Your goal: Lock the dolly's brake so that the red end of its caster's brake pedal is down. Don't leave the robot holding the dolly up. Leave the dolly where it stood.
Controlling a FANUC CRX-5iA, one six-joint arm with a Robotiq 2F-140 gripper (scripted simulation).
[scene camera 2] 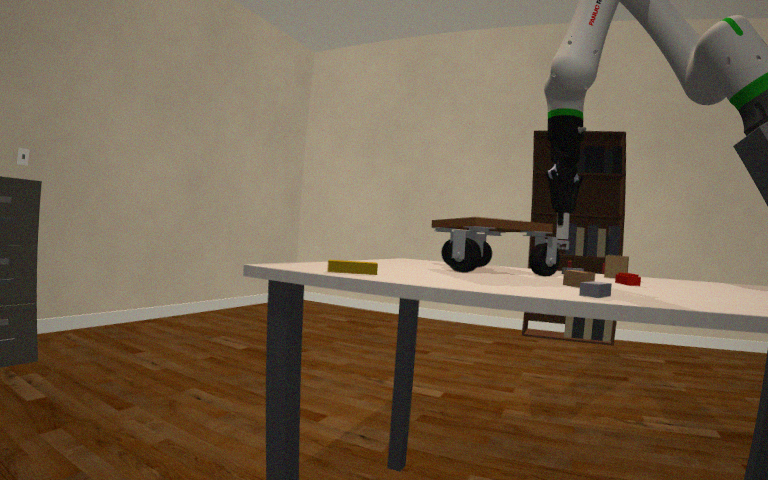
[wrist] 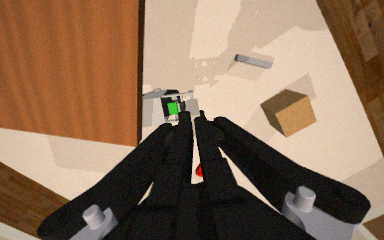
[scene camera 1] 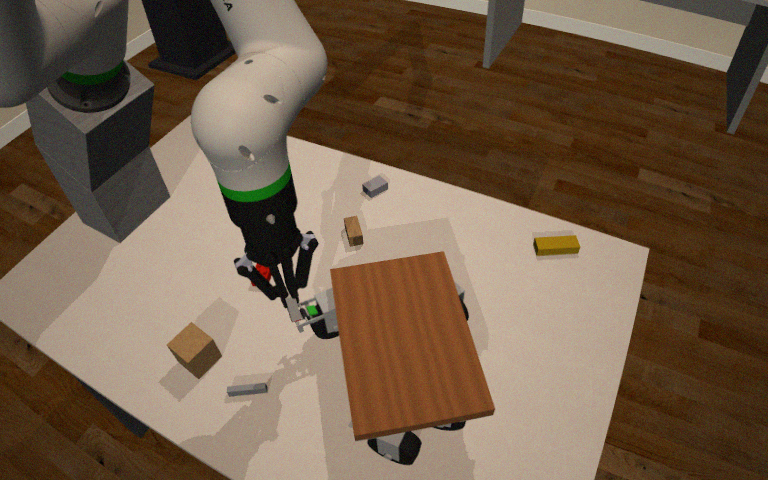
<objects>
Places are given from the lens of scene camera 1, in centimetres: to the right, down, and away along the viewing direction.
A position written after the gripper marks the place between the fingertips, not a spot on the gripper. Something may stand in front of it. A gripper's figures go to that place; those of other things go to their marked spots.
gripper [scene camera 1: 294, 314]: -15, 12, 87
tan cube [scene camera 1: 195, 350]: -32, 19, 86
</objects>
